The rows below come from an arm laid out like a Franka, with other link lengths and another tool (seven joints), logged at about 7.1 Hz.
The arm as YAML. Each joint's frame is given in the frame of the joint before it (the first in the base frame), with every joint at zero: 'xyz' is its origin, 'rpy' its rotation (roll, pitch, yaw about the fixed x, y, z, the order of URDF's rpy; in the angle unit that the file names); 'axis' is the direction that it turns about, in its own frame. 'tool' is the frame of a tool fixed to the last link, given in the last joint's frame.
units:
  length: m
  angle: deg
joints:
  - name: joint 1
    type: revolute
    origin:
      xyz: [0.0, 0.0, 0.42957]
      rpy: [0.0, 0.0, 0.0]
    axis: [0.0, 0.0, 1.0]
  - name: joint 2
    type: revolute
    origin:
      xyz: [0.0, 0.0, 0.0]
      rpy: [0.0, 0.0, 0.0]
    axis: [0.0, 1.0, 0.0]
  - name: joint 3
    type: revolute
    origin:
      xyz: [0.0, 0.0, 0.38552]
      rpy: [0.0, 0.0, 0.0]
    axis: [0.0, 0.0, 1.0]
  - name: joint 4
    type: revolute
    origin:
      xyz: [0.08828, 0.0, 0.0]
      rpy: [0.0, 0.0, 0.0]
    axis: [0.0, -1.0, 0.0]
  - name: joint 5
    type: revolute
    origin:
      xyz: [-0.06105, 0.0, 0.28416]
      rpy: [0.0, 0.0, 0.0]
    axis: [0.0, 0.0, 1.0]
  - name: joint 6
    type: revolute
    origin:
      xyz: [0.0, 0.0, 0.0]
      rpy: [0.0, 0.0, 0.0]
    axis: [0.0, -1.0, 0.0]
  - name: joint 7
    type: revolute
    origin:
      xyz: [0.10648, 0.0, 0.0]
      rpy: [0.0, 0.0, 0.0]
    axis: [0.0, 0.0, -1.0]
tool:
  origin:
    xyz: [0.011, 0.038, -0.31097]
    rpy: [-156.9, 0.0, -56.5]
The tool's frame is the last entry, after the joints.
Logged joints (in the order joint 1, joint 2, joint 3, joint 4, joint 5, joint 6, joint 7), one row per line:
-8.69, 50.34, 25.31, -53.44, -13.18, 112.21, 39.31
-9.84, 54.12, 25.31, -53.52, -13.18, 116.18, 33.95
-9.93, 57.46, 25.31, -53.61, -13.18, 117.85, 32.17
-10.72, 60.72, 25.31, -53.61, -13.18, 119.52, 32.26
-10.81, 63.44, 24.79, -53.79, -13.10, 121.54, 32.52
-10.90, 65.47, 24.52, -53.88, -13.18, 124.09, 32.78
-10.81, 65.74, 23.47, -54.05, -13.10, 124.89, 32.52
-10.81, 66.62, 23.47, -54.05, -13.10, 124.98, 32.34
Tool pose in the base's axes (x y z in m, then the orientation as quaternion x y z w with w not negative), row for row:
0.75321, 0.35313, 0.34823, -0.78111, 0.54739, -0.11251, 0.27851
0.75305, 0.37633, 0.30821, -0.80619, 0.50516, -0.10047, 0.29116
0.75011, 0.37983, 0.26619, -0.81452, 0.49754, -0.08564, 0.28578
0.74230, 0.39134, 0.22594, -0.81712, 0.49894, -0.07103, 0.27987
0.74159, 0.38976, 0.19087, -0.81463, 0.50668, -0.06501, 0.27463
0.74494, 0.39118, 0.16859, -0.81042, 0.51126, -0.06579, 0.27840
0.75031, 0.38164, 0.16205, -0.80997, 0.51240, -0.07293, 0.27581
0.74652, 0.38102, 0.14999, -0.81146, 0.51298, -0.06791, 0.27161
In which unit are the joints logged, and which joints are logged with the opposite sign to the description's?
The joints are logged in degrees. Opposite sign: joint 1.
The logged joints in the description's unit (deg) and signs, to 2 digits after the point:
8.69, 50.34, 25.31, -53.44, -13.18, 112.21, 39.31
9.84, 54.12, 25.31, -53.52, -13.18, 116.18, 33.95
9.93, 57.46, 25.31, -53.61, -13.18, 117.85, 32.17
10.72, 60.72, 25.31, -53.61, -13.18, 119.52, 32.26
10.81, 63.44, 24.79, -53.79, -13.10, 121.54, 32.52
10.90, 65.47, 24.52, -53.88, -13.18, 124.09, 32.78
10.81, 65.74, 23.47, -54.05, -13.10, 124.89, 32.52
10.81, 66.62, 23.47, -54.05, -13.10, 124.98, 32.34

